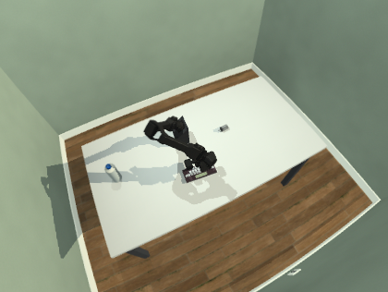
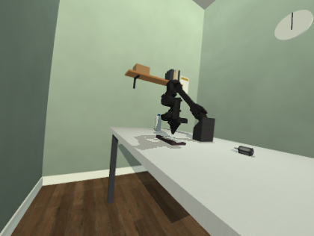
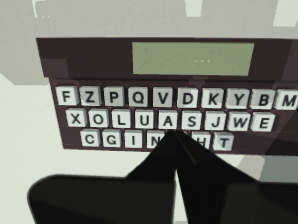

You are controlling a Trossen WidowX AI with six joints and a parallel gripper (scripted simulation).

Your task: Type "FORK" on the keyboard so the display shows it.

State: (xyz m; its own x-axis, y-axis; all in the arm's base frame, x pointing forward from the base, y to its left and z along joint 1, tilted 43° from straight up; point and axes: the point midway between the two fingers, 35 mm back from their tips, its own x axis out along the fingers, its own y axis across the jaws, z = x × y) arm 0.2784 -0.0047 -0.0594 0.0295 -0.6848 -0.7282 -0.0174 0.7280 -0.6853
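The left-arrow key is 20 mm ahead of my hand, 100 mm to the right of it and 60 mm below it.
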